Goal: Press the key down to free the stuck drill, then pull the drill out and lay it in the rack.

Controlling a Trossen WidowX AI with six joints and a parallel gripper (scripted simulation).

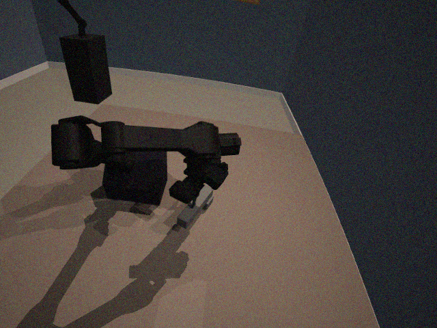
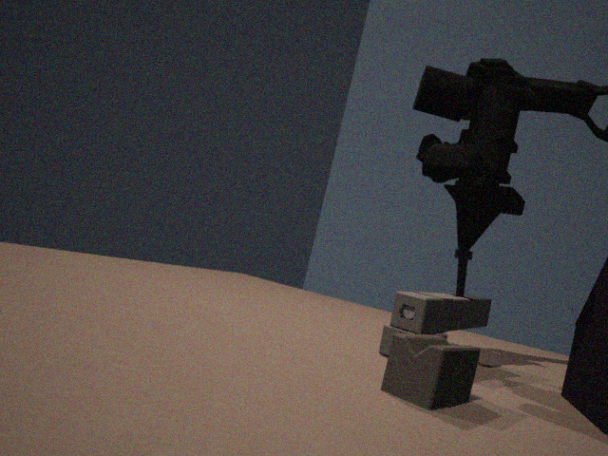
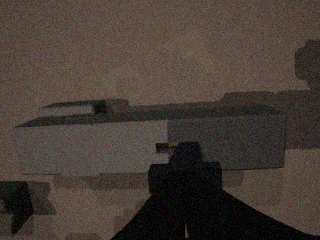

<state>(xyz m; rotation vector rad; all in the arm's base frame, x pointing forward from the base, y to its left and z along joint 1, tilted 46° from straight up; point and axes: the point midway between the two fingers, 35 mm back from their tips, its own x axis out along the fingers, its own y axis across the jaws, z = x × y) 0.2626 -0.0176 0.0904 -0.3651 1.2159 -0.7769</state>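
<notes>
The dark key lies 30 mm below my gripper tip. Round my gripper tip: rack 210 mm to the left, 110 mm below, 10 mm behind; then drill 80 mm below, 50 mm to the left, 10 mm ahead; then grey housing block 80 mm below, 30 mm to the left.
</notes>
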